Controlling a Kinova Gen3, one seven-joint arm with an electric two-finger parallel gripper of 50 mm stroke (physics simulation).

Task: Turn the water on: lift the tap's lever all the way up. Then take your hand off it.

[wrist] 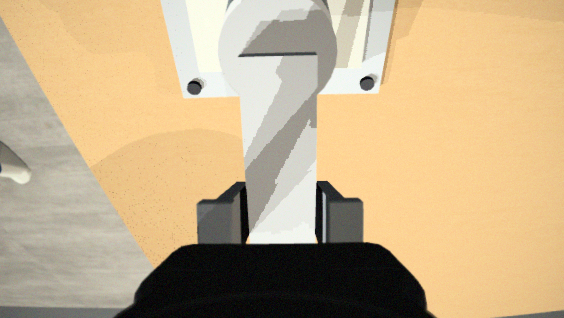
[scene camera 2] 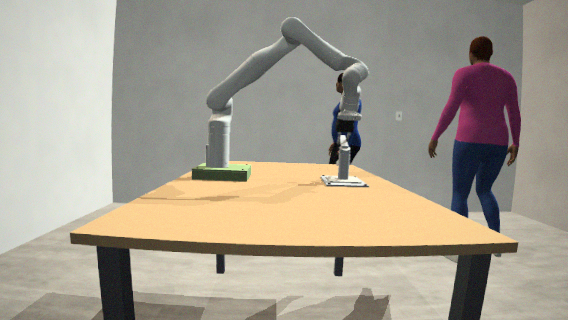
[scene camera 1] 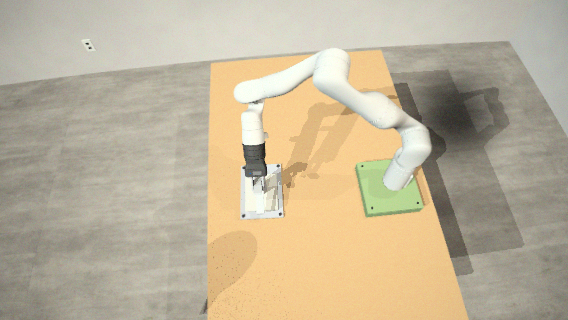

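Note:
The tap stands on a whitish base plate (scene camera 1: 243, 200) (scene camera 2: 357, 184) (wrist: 215, 82) with dark corner bolts. Its upright grey-white body (scene camera 1: 260, 204) (scene camera 2: 343, 164) has a round head (wrist: 230, 55) in the wrist view. A flat white lever (scene camera 1: 258, 187) (scene camera 2: 344, 142) (wrist: 282, 140) runs from the head to my fingers. It tilts up above the body in scene camera 2; its exact angle is hard to tell. My gripper (scene camera 1: 258, 183) (scene camera 2: 344, 136) (wrist: 282, 203) is shut on the lever, one finger on each side. The gripped end is partly hidden by the gripper's body.
The arm's green base block (scene camera 1: 370, 195) (scene camera 2: 220, 173) stands on the orange table (scene camera 1: 325, 265) (scene camera 2: 280, 220), across from the tap. The tap is near a long table edge. A person in pink (scene camera 2: 482, 105) and a person in blue (scene camera 2: 356, 132) stand beyond the table.

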